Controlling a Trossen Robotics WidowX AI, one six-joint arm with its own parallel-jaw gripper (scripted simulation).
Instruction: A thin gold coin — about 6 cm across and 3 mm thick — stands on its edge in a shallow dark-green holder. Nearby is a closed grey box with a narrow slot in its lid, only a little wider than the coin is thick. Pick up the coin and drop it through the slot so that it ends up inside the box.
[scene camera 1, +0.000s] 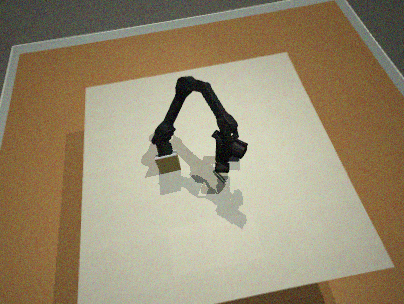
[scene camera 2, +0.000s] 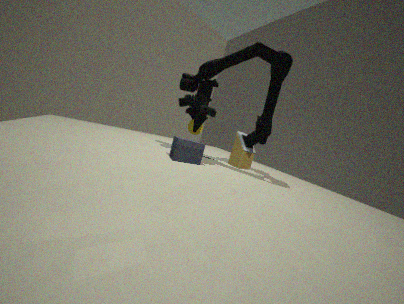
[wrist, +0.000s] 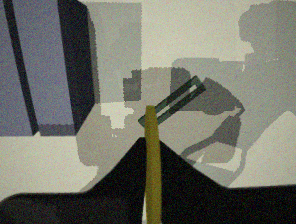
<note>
My gripper (scene camera 2: 193, 131) carries a coin.
My gripper shows as well in the wrist view (wrist: 147, 143).
</note>
